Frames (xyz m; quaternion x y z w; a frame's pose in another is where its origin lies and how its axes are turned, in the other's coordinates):
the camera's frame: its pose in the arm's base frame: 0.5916 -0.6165 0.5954 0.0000 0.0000 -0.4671 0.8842
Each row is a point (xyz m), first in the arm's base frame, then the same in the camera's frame.
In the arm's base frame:
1: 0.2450 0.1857 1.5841
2: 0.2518 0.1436 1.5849
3: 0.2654 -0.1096 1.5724
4: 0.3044 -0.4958 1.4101
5: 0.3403 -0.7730 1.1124
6: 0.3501 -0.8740 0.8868
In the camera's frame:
1: -0.8580 0.1658 0.9887
2: -0.8194 0.1477 0.9895
3: -0.6026 0.0163 0.9770
4: -0.2616 -0.1692 0.8147
5: -0.0124 -0.2958 0.5170
6: 0.0766 -0.3446 0.2914

